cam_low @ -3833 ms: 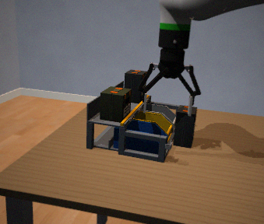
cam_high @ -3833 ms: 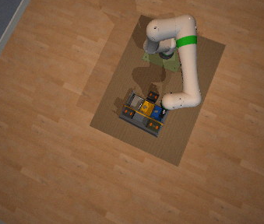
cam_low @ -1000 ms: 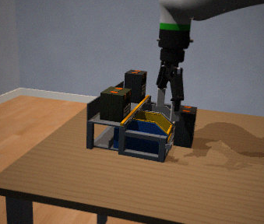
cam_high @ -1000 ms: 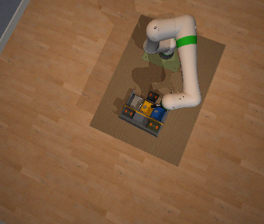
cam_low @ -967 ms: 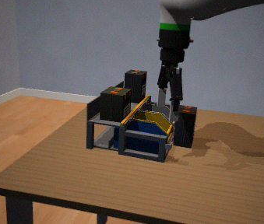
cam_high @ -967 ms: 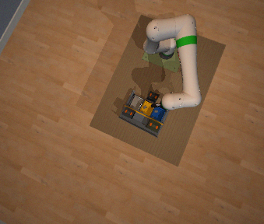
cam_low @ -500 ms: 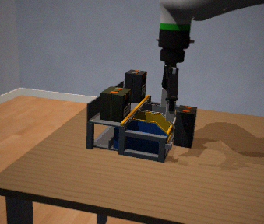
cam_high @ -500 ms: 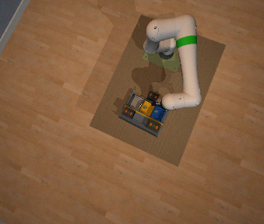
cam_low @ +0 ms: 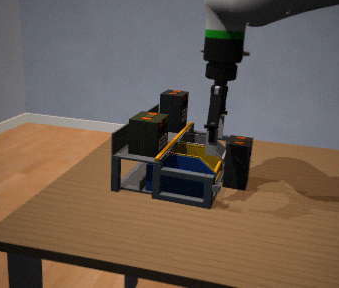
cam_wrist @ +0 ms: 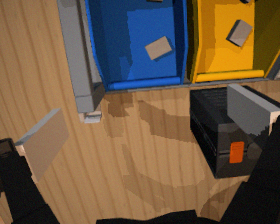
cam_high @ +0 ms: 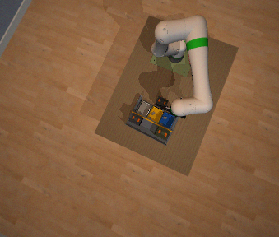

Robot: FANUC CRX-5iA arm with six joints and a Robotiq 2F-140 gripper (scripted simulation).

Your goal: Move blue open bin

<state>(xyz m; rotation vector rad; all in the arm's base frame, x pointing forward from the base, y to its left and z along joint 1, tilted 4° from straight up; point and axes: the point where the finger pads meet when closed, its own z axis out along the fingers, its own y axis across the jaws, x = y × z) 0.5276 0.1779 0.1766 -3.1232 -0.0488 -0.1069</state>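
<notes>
My hand is 8 cm short of the blue bin and 11 cm above it. Round my hand: grey bin: 7 cm ahead, 23 cm to the right, 11 cm below; then yellow bin: 8 cm ahead, 11 cm to the right, 11 cm below.
</notes>
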